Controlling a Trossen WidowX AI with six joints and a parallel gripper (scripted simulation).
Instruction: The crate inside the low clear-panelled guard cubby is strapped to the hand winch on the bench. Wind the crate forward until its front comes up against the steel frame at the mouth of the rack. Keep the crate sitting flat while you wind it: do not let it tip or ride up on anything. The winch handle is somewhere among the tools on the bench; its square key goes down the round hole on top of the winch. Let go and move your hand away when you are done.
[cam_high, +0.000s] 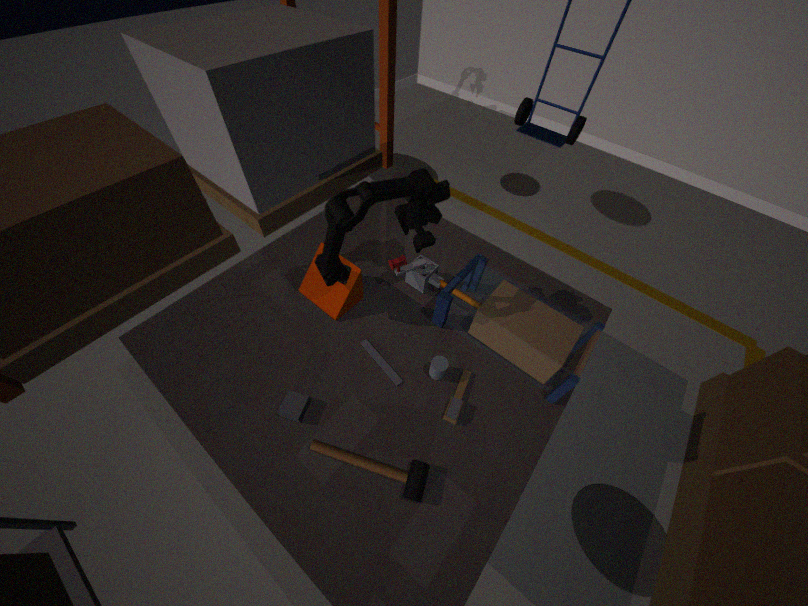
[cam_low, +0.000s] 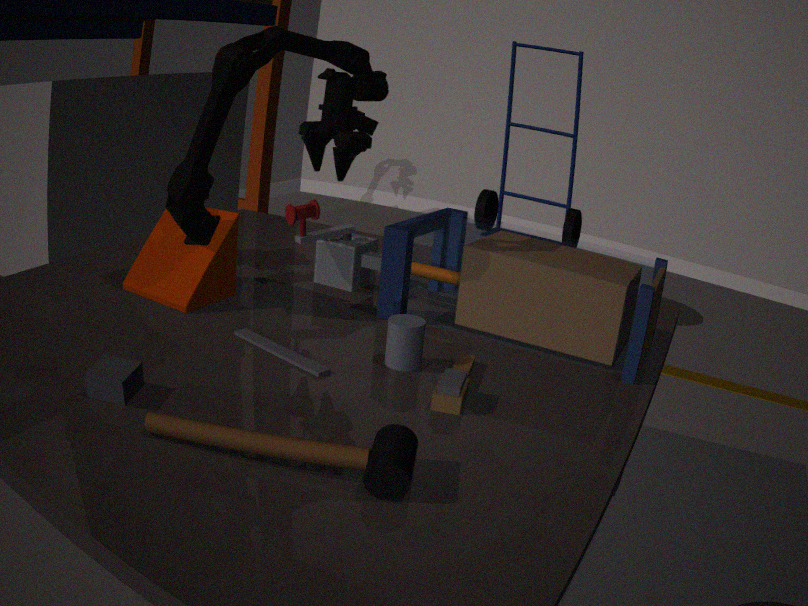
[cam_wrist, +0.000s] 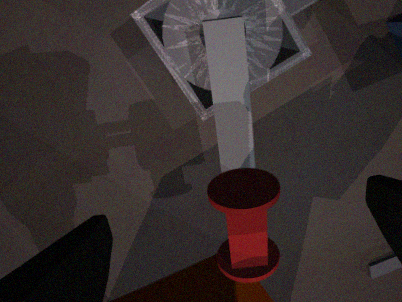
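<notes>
My gripper tip is 8 cm above the red knob, 5 cm to the left of it and 2 cm past it. Round my gripper tip: flat grey bar (34 cm to the right, 22 cm below, 11 cm ahead); grey winch (19 cm below, 4 cm to the left, 2 cm ahead); small wooden tool (38 cm ahead, 31 cm to the right, 20 cm below).
</notes>
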